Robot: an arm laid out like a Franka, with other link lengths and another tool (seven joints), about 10 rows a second.
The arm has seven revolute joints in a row. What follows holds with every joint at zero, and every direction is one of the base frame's.
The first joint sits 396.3 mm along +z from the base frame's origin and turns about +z.
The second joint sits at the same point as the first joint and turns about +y.
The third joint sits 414 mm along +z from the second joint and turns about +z.
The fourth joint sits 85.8 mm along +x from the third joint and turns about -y.
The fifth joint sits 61 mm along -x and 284.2 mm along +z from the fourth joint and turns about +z.
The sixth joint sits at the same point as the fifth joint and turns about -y.
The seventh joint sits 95 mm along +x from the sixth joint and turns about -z.
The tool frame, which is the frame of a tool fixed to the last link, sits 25 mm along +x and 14 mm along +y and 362.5 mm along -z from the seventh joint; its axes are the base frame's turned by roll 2.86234, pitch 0 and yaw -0.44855 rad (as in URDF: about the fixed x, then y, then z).
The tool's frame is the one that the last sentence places.
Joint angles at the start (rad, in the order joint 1, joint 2, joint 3, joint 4, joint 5, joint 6, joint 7):
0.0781, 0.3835, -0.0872, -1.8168, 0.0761, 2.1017, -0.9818
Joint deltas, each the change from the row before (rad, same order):
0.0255, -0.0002, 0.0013, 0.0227, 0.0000, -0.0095, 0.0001
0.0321, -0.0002, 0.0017, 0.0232, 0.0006, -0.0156, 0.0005
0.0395, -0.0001, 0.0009, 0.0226, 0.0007, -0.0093, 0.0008
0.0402, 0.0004, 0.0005, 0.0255, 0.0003, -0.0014, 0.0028
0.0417, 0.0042, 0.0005, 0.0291, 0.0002, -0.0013, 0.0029
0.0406, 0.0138, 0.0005, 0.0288, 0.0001, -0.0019, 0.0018
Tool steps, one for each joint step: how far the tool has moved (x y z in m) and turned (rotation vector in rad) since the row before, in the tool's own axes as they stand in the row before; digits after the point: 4 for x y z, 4 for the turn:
0.0123, -0.0091, -0.0100, -0.0072, 0.0175, -0.0241
0.0122, -0.0141, -0.0108, -0.0039, 0.0146, -0.0316
0.0153, -0.0168, -0.0118, -0.0069, 0.0206, -0.0364
0.0191, -0.0150, -0.0129, -0.0118, 0.0289, -0.0327
0.0207, -0.0159, -0.0122, -0.0112, 0.0294, -0.0342
0.0194, -0.0177, -0.0064, -0.0063, 0.0205, -0.0364

